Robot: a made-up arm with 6 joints.
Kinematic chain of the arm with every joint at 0, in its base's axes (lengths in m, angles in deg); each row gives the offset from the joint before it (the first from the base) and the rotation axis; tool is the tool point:
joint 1: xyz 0 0 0.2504 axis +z
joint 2: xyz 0 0 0 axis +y
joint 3: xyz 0 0 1.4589 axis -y
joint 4: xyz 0 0 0 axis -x
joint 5: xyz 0.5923 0 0 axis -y
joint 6: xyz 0 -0.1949 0 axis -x
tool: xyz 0 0 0
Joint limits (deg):
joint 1: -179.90..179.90
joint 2: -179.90..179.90
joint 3: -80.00..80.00
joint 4: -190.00..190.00
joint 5: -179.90..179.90
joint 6: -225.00..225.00
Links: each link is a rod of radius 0.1 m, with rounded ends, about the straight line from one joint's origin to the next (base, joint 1, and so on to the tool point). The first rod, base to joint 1, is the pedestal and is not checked.
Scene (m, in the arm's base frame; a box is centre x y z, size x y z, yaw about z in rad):
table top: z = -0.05
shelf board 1: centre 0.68 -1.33 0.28 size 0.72 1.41 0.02 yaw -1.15
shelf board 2: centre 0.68 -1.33 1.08 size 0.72 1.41 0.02 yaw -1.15
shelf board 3: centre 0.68 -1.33 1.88 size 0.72 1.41 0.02 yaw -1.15
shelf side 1: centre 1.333 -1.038 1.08 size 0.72 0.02 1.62 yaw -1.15
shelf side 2: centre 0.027 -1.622 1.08 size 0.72 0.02 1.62 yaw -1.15
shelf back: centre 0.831 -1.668 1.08 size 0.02 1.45 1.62 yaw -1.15
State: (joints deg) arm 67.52 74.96 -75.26 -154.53 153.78 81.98
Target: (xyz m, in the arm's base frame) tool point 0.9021 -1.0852 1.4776
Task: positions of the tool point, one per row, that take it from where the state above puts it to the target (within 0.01 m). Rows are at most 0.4 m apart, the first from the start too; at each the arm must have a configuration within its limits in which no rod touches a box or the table.
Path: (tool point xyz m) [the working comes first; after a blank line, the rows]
Joints at the target: -58.08 33.48 31.22 -190.00 153.78 81.98
Straight joint move there: touches shelf board 2, shelf side 1.

1: 0.3846 0.7968 0.5275
2: 0.5856 0.6807 0.6903
3: 0.7223 0.5014 0.9031
4: 0.7405 0.2886 1.1548
5: 0.6092 0.1124 1.4156
6: 0.3489 0.0621 1.6426
7: 0.6001 -0.1360 1.6838
8: 0.7908 -0.4102 1.6692
9: 0.8966 -0.7368 1.5995
10: 0.9021 -1.0851 1.4777

